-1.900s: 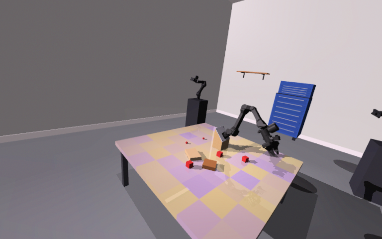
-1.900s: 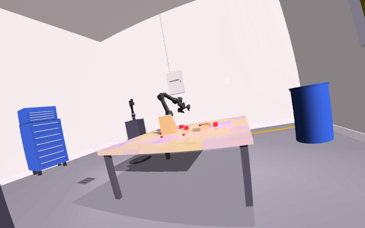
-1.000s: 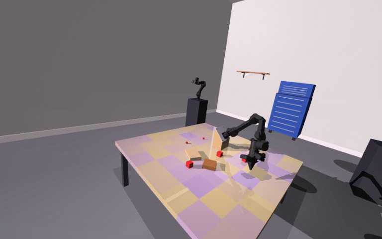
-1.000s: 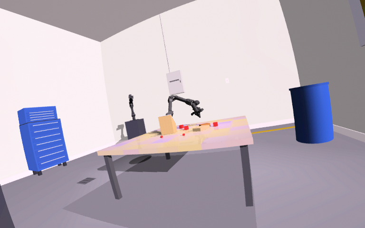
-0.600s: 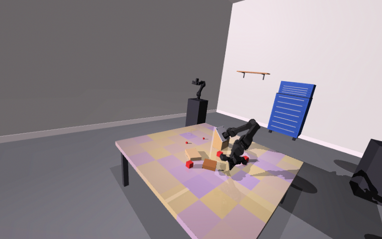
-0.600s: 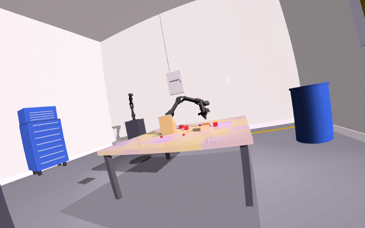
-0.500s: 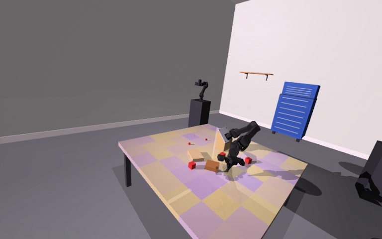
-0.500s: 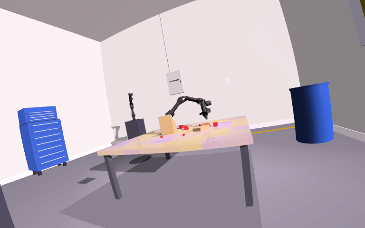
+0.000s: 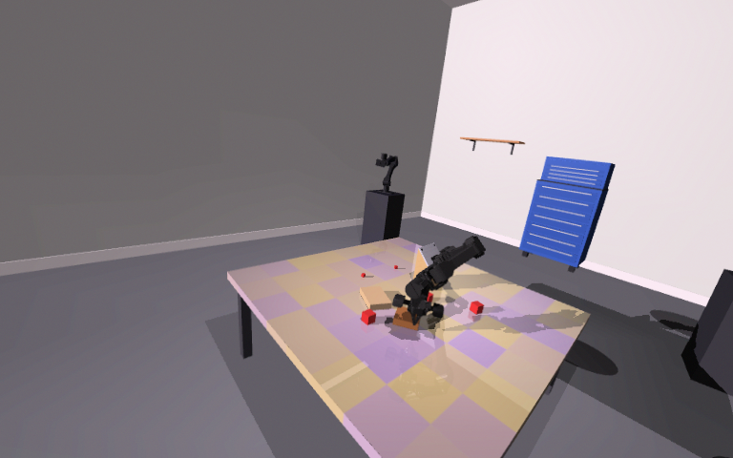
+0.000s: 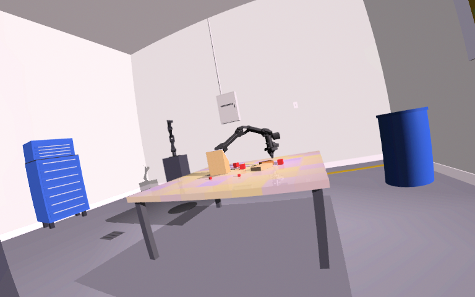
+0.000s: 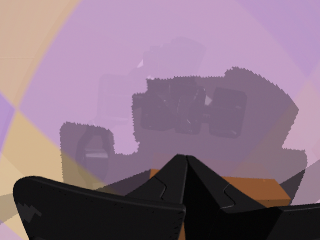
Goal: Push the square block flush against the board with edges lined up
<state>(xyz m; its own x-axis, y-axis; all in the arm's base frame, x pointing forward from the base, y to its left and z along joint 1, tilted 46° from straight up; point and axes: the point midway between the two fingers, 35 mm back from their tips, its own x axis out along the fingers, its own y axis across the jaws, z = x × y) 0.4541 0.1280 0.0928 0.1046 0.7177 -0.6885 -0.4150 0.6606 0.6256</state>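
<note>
The orange square block is 60 mm to the right of my gripper tip, 60 mm behind it and 30 mm below it. From my gripper tip the other things lie so: light tan board 250 mm to the right, 80 mm behind, 30 mm below.
</note>
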